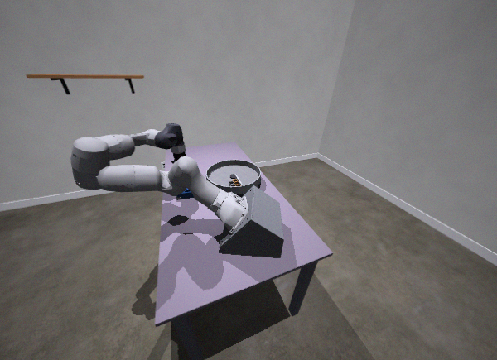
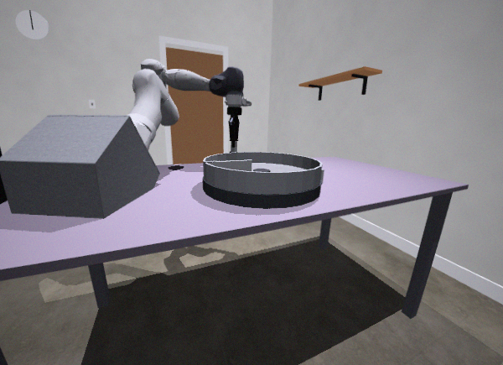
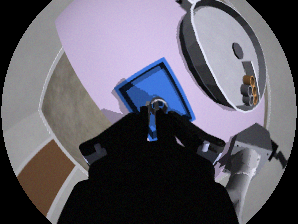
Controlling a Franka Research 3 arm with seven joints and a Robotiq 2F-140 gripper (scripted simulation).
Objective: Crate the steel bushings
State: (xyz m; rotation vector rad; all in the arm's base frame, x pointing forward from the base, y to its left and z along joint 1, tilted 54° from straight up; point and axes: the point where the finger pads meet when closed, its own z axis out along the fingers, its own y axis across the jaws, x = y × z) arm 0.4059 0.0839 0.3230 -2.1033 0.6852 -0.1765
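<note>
My gripper is now 1 cm past the blue crate, 1 cm to the left of it and 8 cm above it. Round my hand: round grey turning table (4 cm ahead, 36 cm to the right, 5 cm below).
</note>
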